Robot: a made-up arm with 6 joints. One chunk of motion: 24 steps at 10 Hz.
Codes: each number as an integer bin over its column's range. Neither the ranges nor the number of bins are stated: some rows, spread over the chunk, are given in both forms.
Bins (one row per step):
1: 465 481 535 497 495 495
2: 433 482 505 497 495 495
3: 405 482 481 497 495 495
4: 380 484 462 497 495 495
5: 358 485 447 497 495 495
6: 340 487 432 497 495 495
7: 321 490 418 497 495 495
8: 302 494 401 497 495 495
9: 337 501 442 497 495 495
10: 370 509 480 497 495 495
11: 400 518 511 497 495 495
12: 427 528 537 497 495 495
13: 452 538 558 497 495 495
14: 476 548 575 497 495 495
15: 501 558 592 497 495 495
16: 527 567 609 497 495 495
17: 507 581 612 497 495 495
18: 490 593 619 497 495 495
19: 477 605 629 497 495 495
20: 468 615 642 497 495 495
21: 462 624 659 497 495 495
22: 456 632 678 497 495 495
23: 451 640 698 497 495 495
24: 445 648 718 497 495 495
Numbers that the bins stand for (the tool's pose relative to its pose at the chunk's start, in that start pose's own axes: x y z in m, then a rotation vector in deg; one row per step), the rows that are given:
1: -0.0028 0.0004 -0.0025 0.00 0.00 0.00
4: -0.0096 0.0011 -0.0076 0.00 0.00 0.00
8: -0.0158 0.0036 -0.0119 0.00 0.00 0.00
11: -0.0080 0.0096 -0.0042 0.00 0.00 0.00
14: -0.0019 0.0171 0.0003 0.00 0.00 0.00
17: 0.0006 0.0254 0.0029 0.00 0.00 0.00
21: -0.0030 0.0362 0.0062 0.00 0.00 0.00
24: -0.0044 0.0422 0.0103 0.00 0.00 0.00
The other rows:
2: -0.0053 0.0006 -0.0046 0.00 0.00 0.00
3: -0.0076 0.0006 -0.0063 0.00 0.00 0.00
5: -0.0113 0.0014 -0.0087 0.00 0.00 0.00
6: -0.0128 0.0019 -0.0097 0.00 0.00 0.00
7: -0.0143 0.0026 -0.0107 0.00 0.00 0.00
9: -0.0130 0.0054 -0.0090 0.00 0.00 0.00
10: -0.0104 0.0074 -0.0064 0.00 0.00 0.00
12: -0.0058 0.0121 -0.0024 0.00 0.00 0.00
13: -0.0038 0.0146 -0.0009 0.00 0.00 0.00
15: 0.0001 0.0196 0.0015 0.00 0.00 0.00
16: 0.0022 0.0219 0.0027 0.00 0.00 0.00
18: -0.0008 0.0284 0.0034 0.00 0.00 0.00
19: -0.0018 0.0314 0.0041 0.00 0.00 0.00
20: -0.0025 0.0339 0.0050 0.00 0.00 0.00
22: -0.0035 0.0382 0.0075 0.00 0.00 0.00
23: -0.0039 0.0402 0.0089 0.00 0.00 0.00

